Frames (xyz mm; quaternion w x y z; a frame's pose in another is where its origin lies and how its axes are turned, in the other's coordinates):
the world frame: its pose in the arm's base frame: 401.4 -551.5 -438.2 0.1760 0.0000 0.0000 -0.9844
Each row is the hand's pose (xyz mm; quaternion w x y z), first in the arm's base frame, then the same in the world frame.
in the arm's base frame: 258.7 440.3 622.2 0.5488 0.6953 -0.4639 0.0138
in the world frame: -209.8 -979.8 1060.4 0.0830 0.5790 0.6028 0.5427
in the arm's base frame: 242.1 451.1 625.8 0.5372 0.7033 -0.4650 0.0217
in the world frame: -198.0 -995.7 1064.0 0.0732 0.5815 0.6105 0.5327
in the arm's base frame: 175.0 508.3 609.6 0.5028 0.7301 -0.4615 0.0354
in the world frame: -154.8 -1072.6 1047.8 0.0536 0.5828 0.6375 0.5012
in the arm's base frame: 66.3 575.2 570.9 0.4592 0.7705 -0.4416 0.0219
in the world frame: -76.1 -1173.0 1009.1 0.0593 0.5703 0.6807 0.4559
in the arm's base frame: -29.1 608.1 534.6 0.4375 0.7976 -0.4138 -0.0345
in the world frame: 2.0 -1236.9 972.8 0.1110 0.5477 0.7123 0.4246
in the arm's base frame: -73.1 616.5 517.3 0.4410 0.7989 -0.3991 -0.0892
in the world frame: 40.4 -1260.1 955.5 0.1654 0.5335 0.7162 0.4184
